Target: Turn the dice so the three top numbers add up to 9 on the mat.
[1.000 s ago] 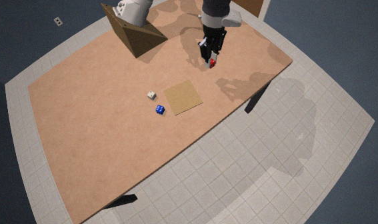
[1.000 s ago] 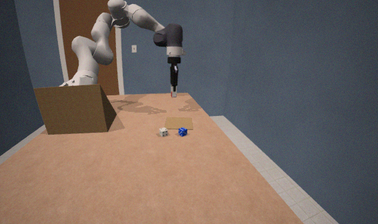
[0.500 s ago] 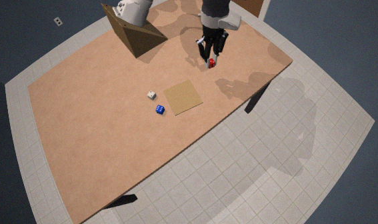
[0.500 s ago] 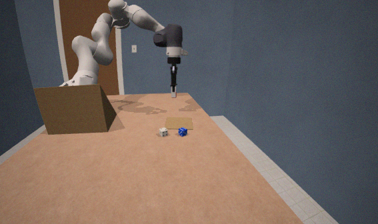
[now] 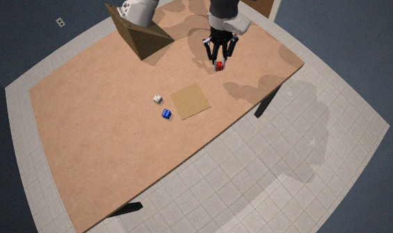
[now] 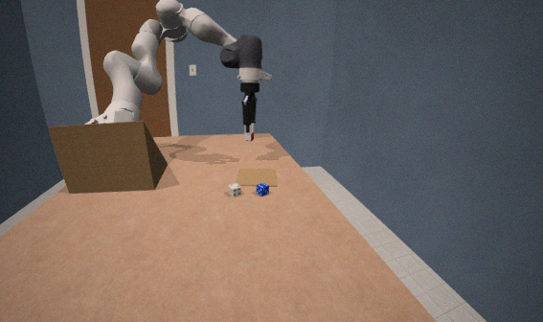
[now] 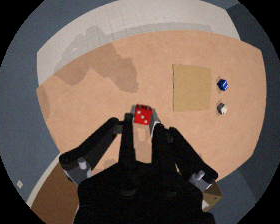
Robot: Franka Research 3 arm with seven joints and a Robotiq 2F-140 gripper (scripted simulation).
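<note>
Right now the red die is 2 cm below my hand. Round my hand: white die 28 cm to the right, 12 cm below, 8 cm behind; blue die 29 cm to the right, 12 cm below, 1 cm ahead; tan mat 17 cm to the right, 13 cm below, 1 cm ahead.
</note>
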